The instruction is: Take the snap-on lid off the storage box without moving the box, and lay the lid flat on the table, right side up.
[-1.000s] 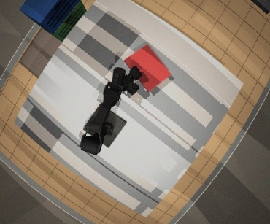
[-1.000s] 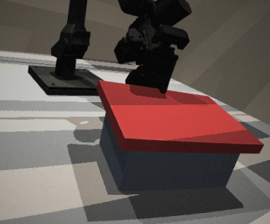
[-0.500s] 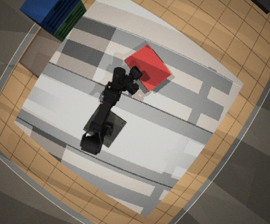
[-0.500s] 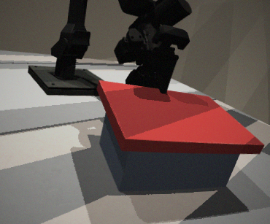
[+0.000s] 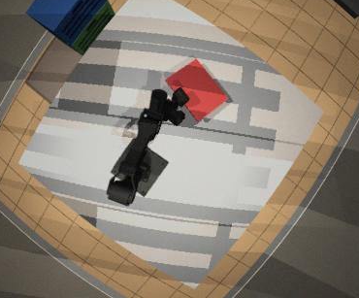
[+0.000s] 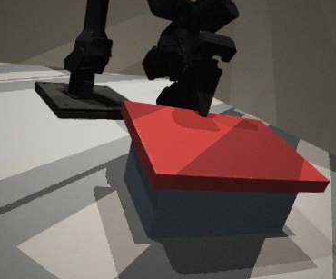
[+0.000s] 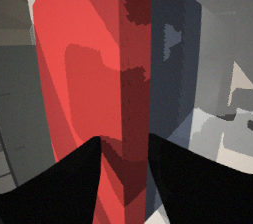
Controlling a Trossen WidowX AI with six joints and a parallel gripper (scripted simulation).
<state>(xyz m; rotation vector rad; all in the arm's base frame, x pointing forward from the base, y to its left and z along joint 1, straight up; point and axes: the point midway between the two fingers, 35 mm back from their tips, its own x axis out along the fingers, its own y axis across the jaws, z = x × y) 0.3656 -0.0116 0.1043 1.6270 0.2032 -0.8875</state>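
Now: the red lid 7 cm ahead of my gripper tip and 3 cm to the right of it. From my gripper tip the other things lie so: blue-grey storage box 6 cm ahead, 3 cm to the right, 6 cm below.
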